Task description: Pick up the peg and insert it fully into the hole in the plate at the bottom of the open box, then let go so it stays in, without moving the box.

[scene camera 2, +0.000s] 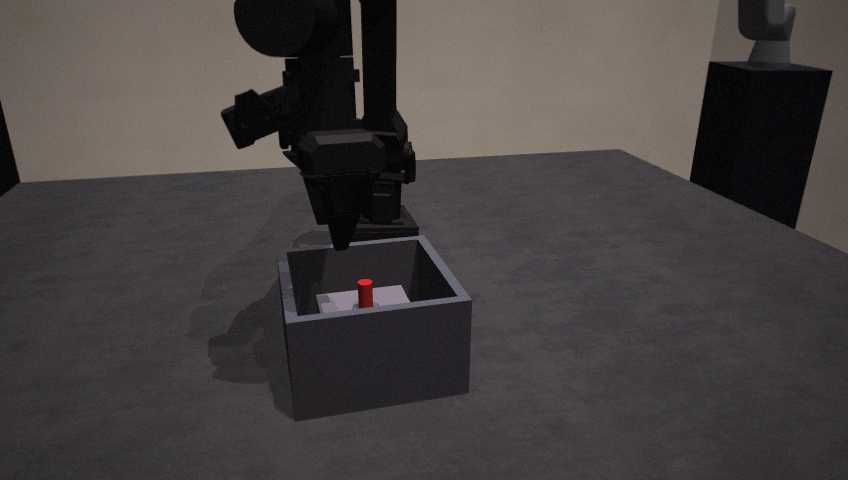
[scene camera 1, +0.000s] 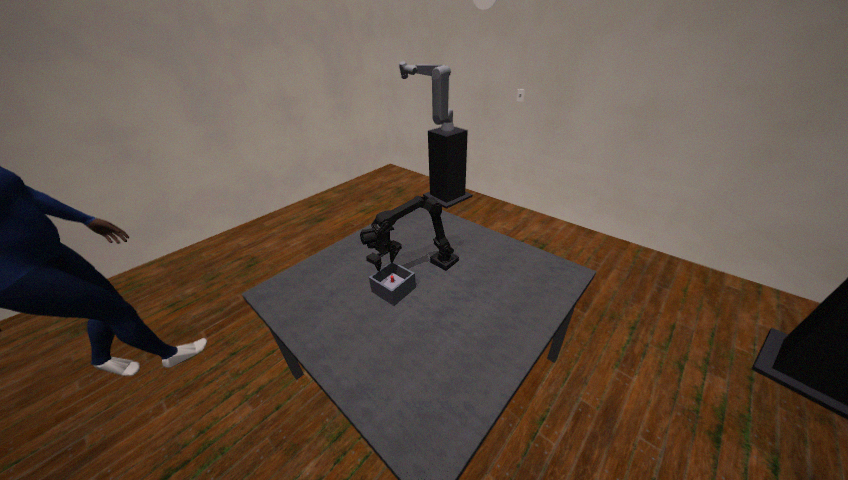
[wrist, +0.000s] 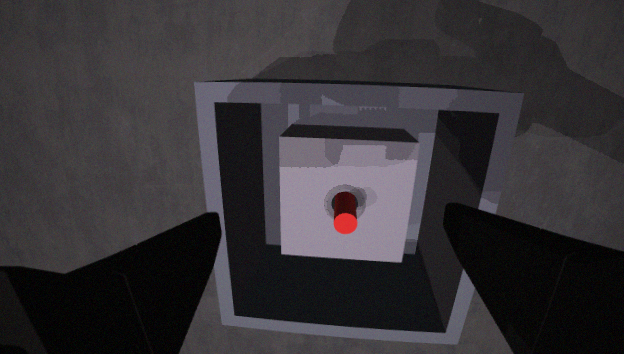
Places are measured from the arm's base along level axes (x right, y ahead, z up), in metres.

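Pixels of known places: gripper, between the fingertips: (scene camera 2: 331, 236) (scene camera 1: 385, 266) (wrist: 332, 219); arm's base, origin of its link: (scene camera 2: 380, 217) (scene camera 1: 444, 258).
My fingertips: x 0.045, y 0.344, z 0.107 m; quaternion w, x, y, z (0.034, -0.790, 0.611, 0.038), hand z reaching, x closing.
For each thing: its top centre in the pictures, then the offset to it from my fingertips. Level surfaces: height alone.
- red peg, centre of its top: (wrist: 345, 223) (scene camera 2: 364, 281) (scene camera 1: 392, 276) dx -0.028, dy -0.013, dz -0.053 m
- pale plate, centre of its top: (wrist: 344, 205) (scene camera 2: 366, 306) (scene camera 1: 392, 280) dx -0.029, dy -0.013, dz -0.080 m
- open grey box, centre of its top: (wrist: 345, 233) (scene camera 2: 365, 272) (scene camera 1: 391, 275) dx -0.029, dy -0.013, dz -0.043 m
- grey table, height of its surface: dz -0.141 m
The red peg (scene camera 1: 392, 278) (scene camera 2: 365, 294) (wrist: 345, 223) stands about upright in the hole of the pale plate (scene camera 2: 392, 296) (wrist: 305, 225), its upper part sticking up out of it. Dark hole edge shows around the peg in the wrist view; how deep it sits is hidden. The plate lies in the open grey box (scene camera 1: 404, 290) (scene camera 2: 380, 356) (wrist: 210, 150), which stands flat on the table. My gripper (scene camera 1: 385, 265) (scene camera 2: 340, 245) (wrist: 332, 219) is wide open and empty. Its fingertips are above the peg, near rim height or higher, apart from the peg.
The box's four walls rise around the plate. The grey table (scene camera 1: 452, 368) (scene camera 2: 595, 333) carries the box and my arm's base (scene camera 1: 444, 260). Off the table are a person in blue (scene camera 1: 65, 267), another arm on a black pedestal (scene camera 1: 447, 166), and a dark pedestal (scene camera 1: 824, 350) at the right.
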